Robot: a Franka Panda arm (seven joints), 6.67 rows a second.
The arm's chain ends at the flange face. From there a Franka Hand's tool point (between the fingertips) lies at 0.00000 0.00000 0.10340 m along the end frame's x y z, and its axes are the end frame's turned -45 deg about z.
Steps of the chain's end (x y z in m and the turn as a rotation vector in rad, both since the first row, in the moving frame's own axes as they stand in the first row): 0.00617, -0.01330, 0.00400, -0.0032, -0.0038, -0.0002; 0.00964, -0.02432, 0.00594, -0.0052, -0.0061, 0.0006; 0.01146, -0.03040, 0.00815, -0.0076, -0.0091, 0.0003; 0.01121, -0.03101, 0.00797, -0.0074, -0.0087, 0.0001; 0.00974, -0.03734, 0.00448, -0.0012, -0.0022, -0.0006; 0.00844, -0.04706, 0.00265, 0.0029, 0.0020, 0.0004; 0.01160, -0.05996, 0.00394, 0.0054, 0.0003, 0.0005; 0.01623, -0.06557, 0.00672, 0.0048, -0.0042, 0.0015; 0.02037, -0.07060, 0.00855, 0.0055, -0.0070, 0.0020
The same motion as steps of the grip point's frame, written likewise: 0.01326, -0.00509, 0.00400, 0.0004, -0.0049, -0.0002; 0.02319, -0.01045, 0.00594, 0.0006, -0.0080, 0.0006; 0.02838, -0.01350, 0.00814, 0.0011, -0.0118, 0.0003; 0.02868, -0.01410, 0.00796, 0.0009, -0.0114, 0.0001; 0.03304, -0.01959, 0.00448, 0.0007, -0.0024, -0.0006; 0.03960, -0.02737, 0.00265, 0.0006, 0.0035, 0.0004; 0.05102, -0.03457, 0.00394, 0.0036, 0.0040, 0.0005; 0.05789, -0.03555, 0.00672, 0.0064, 0.0004, 0.0015; 0.06422, -0.03643, 0.00855, 0.0088, -0.0011, 0.0020
